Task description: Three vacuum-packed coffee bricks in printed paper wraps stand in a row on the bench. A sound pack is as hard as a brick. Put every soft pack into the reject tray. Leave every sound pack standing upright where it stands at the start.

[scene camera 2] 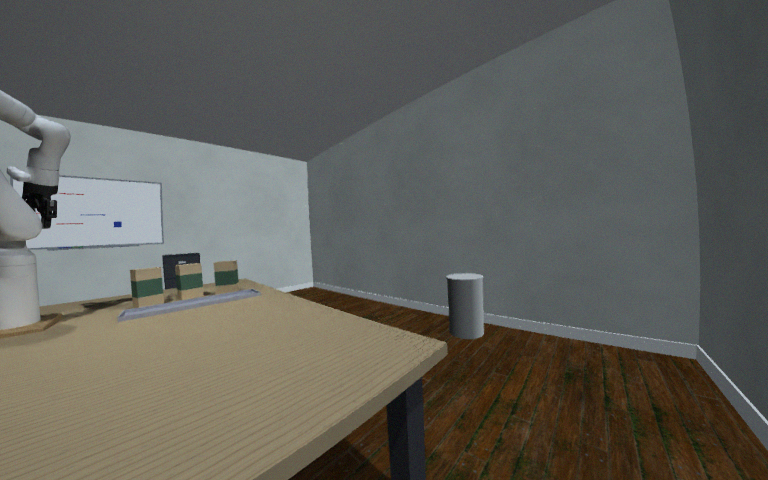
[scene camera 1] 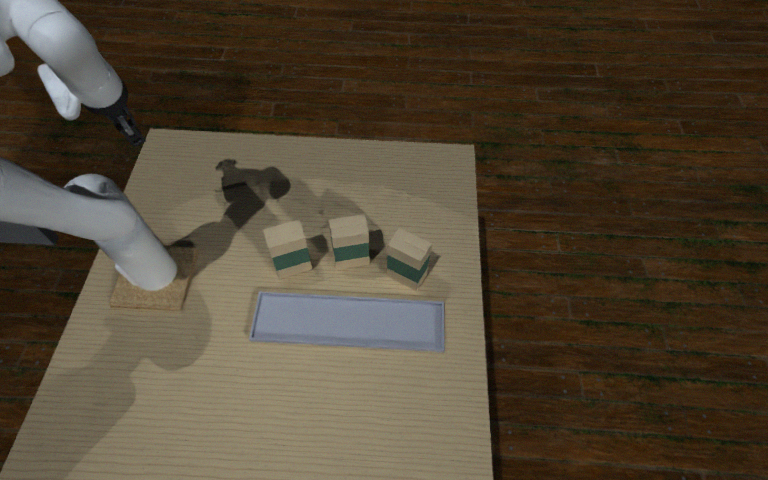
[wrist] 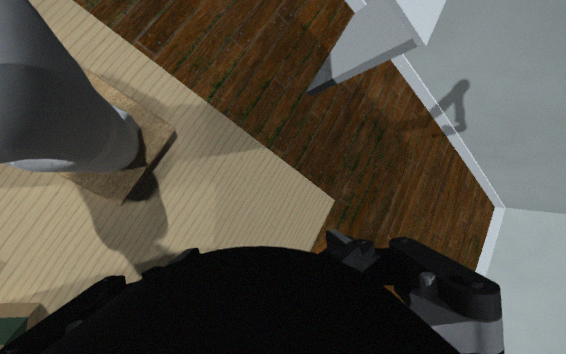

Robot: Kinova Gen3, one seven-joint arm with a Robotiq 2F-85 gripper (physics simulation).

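Where they show: gripper, between the fingertips: (scene camera 1: 126, 121); arm's base, origin of its link: (scene camera 2: 16, 323) (scene camera 1: 155, 272) (wrist: 106, 142).
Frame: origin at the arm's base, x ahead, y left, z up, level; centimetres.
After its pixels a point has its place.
Three tan coffee packs with green bands stand upright and apart: the left pack (scene camera 1: 289, 250) @[x 31.5, y -1.9, z 9.0 cm] (scene camera 2: 147, 287) @[x 30.6, y -2.1, z 5.4 cm], the middle pack (scene camera 1: 350, 243) @[x 44.8, y -1.1, z 9.1 cm] (scene camera 2: 189, 281) @[x 44.1, y -1.1, z 5.3 cm] and the right pack (scene camera 1: 408, 260) @[x 56.9, y -6.7, z 9.9 cm] (scene camera 2: 225, 273) @[x 56.2, y -6.4, z 7.2 cm], which is turned at an angle. Their firmness cannot be told by look. The pale blue reject tray (scene camera 1: 348, 320) @[x 43.3, y -14.5, z -1.5 cm] (scene camera 2: 189, 304) @[x 41.3, y -12.7, z -1.7 cm] lies in front of them and is empty. My gripper (scene camera 1: 137, 141) (scene camera 2: 49, 216) @[x 3.0, y 16.7, z 30.2 cm] (wrist: 264, 254) @[x 3.0, y 16.7, z 30.2 cm] is open and empty, raised near the bench's far left corner, away from the packs. Part of one pack (wrist: 14, 327) @[x 26.4, y 1.4, z 4.7 cm] shows at the wrist view's lower left.
The arm's base plate (scene camera 1: 148, 298) @[x -0.7, y -6.3, z -0.5 cm] (wrist: 112, 187) @[x 6.0, y 3.7, z 0.1 cm] is on the left of the bench (scene camera 1: 351, 418) @[x 43.1, y -35.3, z -1.8 cm] (scene camera 2: 226, 384) @[x 33.1, y -78.2, z -1.8 cm]. A grey cylinder (scene camera 2: 466, 305) stands on the floor beyond the bench. A whiteboard (scene camera 2: 135, 198) hangs on the wall, and a dark panel (scene camera 2: 169, 274) shows behind the packs.
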